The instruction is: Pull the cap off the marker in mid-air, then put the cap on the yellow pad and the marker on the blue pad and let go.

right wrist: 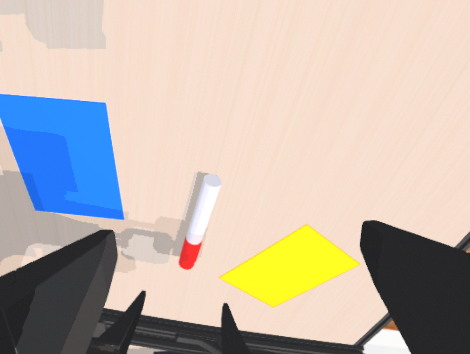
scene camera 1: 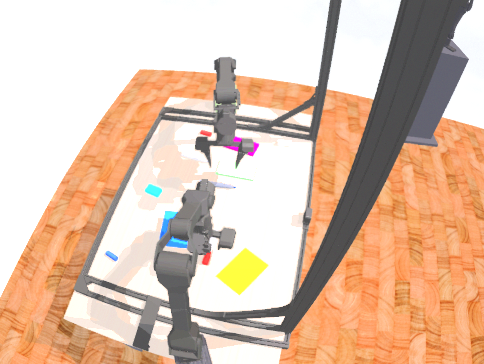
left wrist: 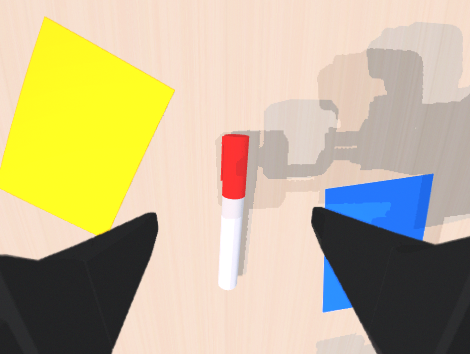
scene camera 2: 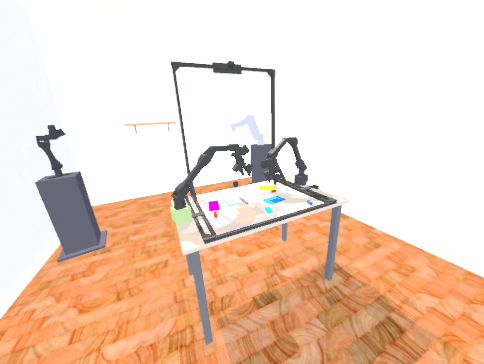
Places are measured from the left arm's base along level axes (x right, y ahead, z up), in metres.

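Pixels of known places: left gripper, fingertip midpoint: (right wrist: 184, 298) (left wrist: 235, 218) (scene camera 2: 272, 183); right gripper, fingertip midpoint: (right wrist: 239, 239) (scene camera 1: 223, 167) (scene camera 2: 246, 175); left arm's base, origin of the base link: (scene camera 1: 189, 351) (scene camera 2: 301, 175); right arm's base, origin of the base link: (scene camera 2: 180, 207).
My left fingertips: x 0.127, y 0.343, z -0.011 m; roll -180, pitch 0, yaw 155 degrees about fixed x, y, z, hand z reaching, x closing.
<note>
For each thing: its top centre in the pictures, then the offset to it from my left fingertips.
- marker's white body, middle of its top: (left wrist: 232, 224) (right wrist: 196, 232) dx +0.016, dy +0.033, dz -0.059 m
- table with the red cap, middle of its top: (left wrist: 234, 169) (right wrist: 189, 257) (scene camera 1: 206, 256) (scene camera 2: 273, 190) dx -0.006, dy -0.008, dz -0.058 m
- yellow pad, middle of its top: (left wrist: 76, 141) (right wrist: 287, 271) (scene camera 1: 242, 270) (scene camera 2: 267, 187) dx +0.099, dy -0.082, dz -0.076 m
- blue pad, middle of its top: (right wrist: 64, 164) (left wrist: 374, 250) (scene camera 1: 175, 228) (scene camera 2: 274, 199) dx -0.093, dy +0.136, dz -0.076 m
- magenta pad, middle of its top: (scene camera 1: 239, 144) (scene camera 2: 213, 205) dx +0.238, dy +0.480, dz -0.069 m
- cyan block, middle of its top: (scene camera 1: 153, 189) (scene camera 2: 268, 208) dx -0.155, dy +0.326, dz -0.062 m
- small blue piece, middle of its top: (scene camera 1: 110, 254) (scene camera 2: 309, 201) dx -0.351, dy +0.066, dz -0.056 m
- small red piece, middle of its top: (scene camera 1: 205, 131) (scene camera 2: 215, 213) dx +0.110, dy +0.584, dz -0.056 m
- grey pen, middle of its top: (scene camera 1: 217, 183) (scene camera 2: 243, 199) dx +0.099, dy +0.289, dz -0.058 m
The marker's white body (left wrist: 230, 250) (right wrist: 202, 215) lies on the table with the red cap (scene camera 1: 207, 258) (scene camera 2: 274, 191) (left wrist: 234, 167) (right wrist: 190, 254) on its end. The yellow pad (scene camera 1: 242, 271) (scene camera 2: 267, 188) (left wrist: 85, 120) (right wrist: 292, 267) and the blue pad (scene camera 1: 170, 240) (scene camera 2: 274, 199) (left wrist: 340, 290) (right wrist: 95, 165) lie on opposite sides of it. My left gripper (left wrist: 235, 218) (right wrist: 184, 298) is open and empty above the marker, its fingers on either side of it in the left wrist view. My right gripper (scene camera 1: 223, 166) (right wrist: 239, 239) is open and empty, higher and farther off. In scene camera 1 the left arm hides part of the blue pad.
A magenta pad (scene camera 1: 254, 148) (scene camera 2: 214, 205), a cyan block (scene camera 1: 153, 190) (scene camera 2: 268, 210), a small blue piece (scene camera 1: 111, 256) (scene camera 2: 309, 202), a small red piece (scene camera 1: 205, 133) (scene camera 2: 215, 214) and a grey pen (scene camera 1: 226, 185) (scene camera 2: 244, 200) lie on the table. Dark rails edge it.
</note>
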